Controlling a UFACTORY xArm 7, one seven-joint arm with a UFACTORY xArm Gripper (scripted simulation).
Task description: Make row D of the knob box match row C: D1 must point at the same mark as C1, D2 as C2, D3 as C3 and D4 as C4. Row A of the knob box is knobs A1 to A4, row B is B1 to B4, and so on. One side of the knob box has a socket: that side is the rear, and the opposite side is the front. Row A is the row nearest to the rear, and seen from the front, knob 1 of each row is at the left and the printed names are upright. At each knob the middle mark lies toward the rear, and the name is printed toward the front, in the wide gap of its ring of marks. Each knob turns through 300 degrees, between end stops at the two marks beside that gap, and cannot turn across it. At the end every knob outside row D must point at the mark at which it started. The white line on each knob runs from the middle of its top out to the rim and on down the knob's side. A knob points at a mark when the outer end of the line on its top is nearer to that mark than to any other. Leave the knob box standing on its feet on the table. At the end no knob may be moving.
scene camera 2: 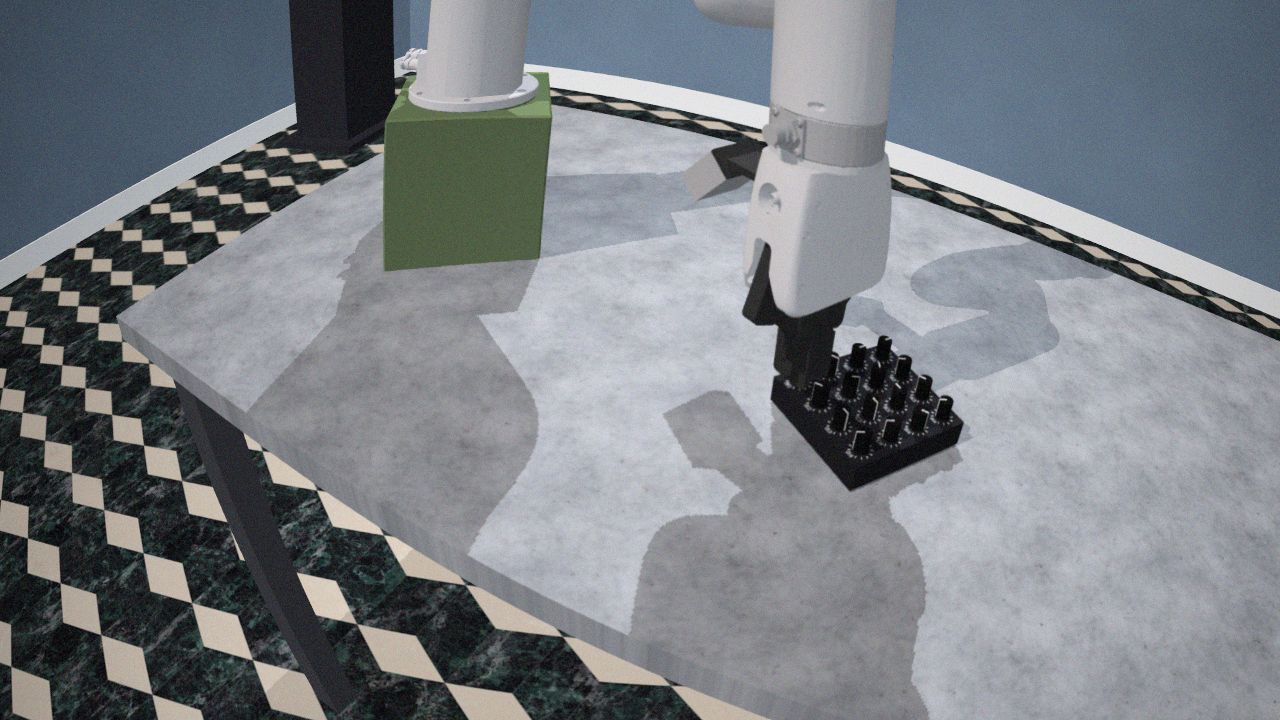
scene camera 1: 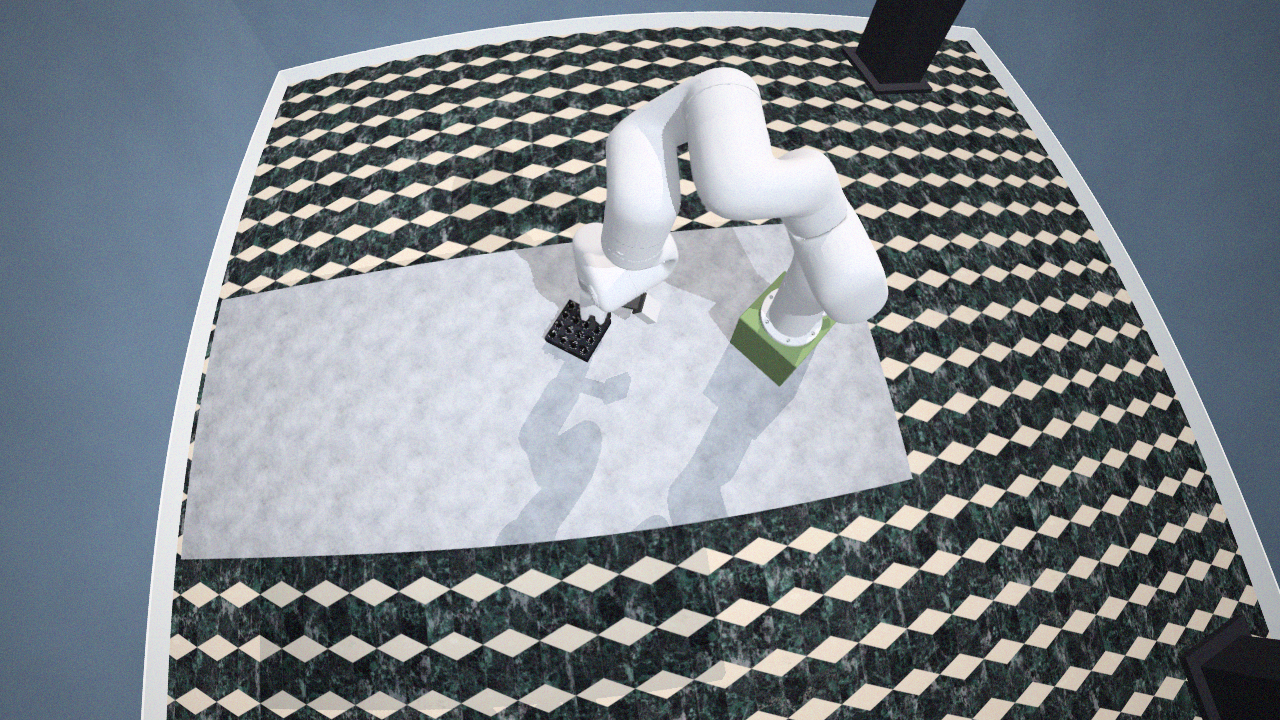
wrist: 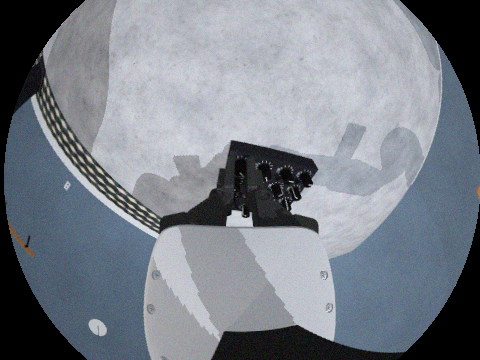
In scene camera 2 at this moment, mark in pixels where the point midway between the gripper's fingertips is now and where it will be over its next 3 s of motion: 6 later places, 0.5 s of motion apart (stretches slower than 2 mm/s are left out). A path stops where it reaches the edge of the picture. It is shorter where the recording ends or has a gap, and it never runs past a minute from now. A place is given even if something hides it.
The gripper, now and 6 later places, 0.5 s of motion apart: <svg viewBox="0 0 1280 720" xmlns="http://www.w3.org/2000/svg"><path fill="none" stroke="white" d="M800 373L801 365L807 334L814 329L822 327L831 325L833 328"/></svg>
